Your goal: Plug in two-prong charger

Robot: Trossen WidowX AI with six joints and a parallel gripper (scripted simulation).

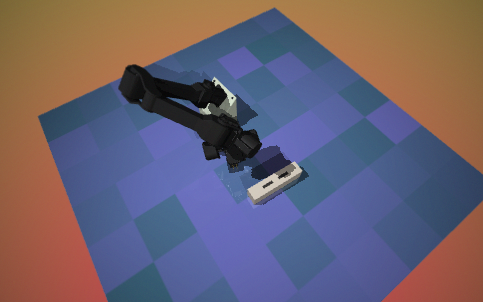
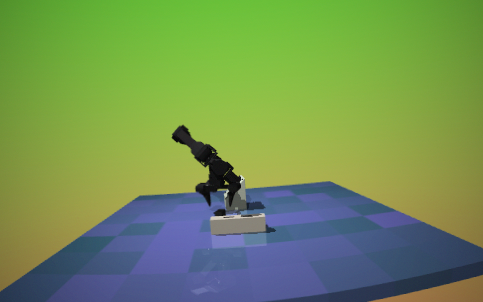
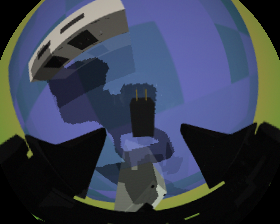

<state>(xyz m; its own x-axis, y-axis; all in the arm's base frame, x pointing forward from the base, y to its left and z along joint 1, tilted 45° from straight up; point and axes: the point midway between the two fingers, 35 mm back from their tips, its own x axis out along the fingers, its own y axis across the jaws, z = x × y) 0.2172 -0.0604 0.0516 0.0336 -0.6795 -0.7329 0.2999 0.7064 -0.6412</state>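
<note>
The black charger is 40 mm below my gripper tip and 20 mm ahead of it.
</note>
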